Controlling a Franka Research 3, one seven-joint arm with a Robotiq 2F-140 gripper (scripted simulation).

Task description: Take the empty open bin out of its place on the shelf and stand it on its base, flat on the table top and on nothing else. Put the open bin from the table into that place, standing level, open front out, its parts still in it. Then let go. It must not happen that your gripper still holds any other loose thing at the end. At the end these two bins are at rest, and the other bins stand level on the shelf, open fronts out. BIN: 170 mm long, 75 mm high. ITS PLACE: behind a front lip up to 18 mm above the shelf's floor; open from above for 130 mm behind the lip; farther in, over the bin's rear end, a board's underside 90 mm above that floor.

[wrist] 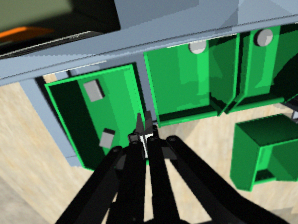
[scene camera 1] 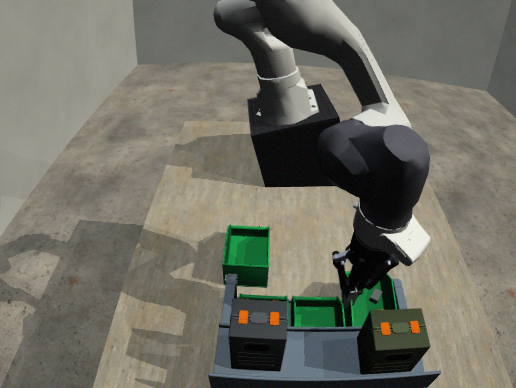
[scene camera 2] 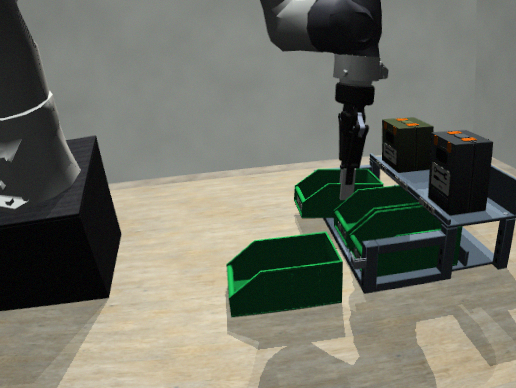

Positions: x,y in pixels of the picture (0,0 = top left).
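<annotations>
Wrist view: shows my gripper and a green bin. Scene camera 1: shows my gripper and the green bin too. Scene camera 2: my gripper shows in scene camera 2 [345,198], the green bin in scene camera 2 [313,200]. On my gripper, [scene camera 1: 354,285] and [wrist: 151,149] are the same spot. On the green bin, [scene camera 1: 387,300] and [wrist: 87,134] are the same spot.
</annotations>
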